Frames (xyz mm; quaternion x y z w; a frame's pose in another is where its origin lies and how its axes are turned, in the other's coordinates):
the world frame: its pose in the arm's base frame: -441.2 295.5 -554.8 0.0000 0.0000 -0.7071 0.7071
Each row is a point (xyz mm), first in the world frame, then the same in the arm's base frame.
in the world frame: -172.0 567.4 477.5
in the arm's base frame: 126.2 467.5 -77.3
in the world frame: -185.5 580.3 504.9
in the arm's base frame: 139.1 481.0 -49.9
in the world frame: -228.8 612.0 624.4
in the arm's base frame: 170.8 524.3 69.6
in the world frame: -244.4 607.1 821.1
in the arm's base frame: 165.9 539.9 266.3
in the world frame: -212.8 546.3 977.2
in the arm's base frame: 105.1 508.3 422.4
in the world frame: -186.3 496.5 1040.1
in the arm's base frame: 55.3 481.8 485.3
